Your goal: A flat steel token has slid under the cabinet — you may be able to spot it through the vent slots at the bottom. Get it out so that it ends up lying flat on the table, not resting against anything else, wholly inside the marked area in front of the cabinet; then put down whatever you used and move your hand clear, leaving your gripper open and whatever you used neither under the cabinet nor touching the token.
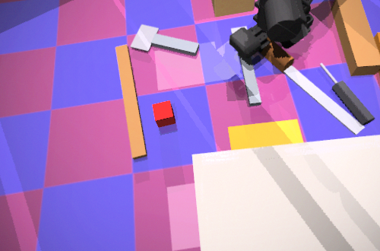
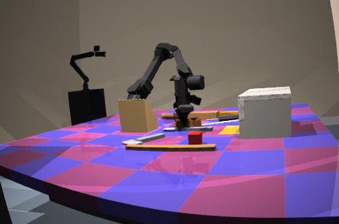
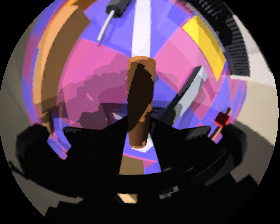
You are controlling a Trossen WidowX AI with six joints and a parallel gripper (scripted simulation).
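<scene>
Right now the grey paddle-ended bar is 50 mm to the right of my gripper tip. The rest, counted from my gripper tip: grey t-shaped tool 100 mm behind, 250 mm to the right; wooden block 50 mm behind, 220 mm to the left, 10 mm above; black screwdriver 150 mm ahead, 120 mm to the left.
</scene>
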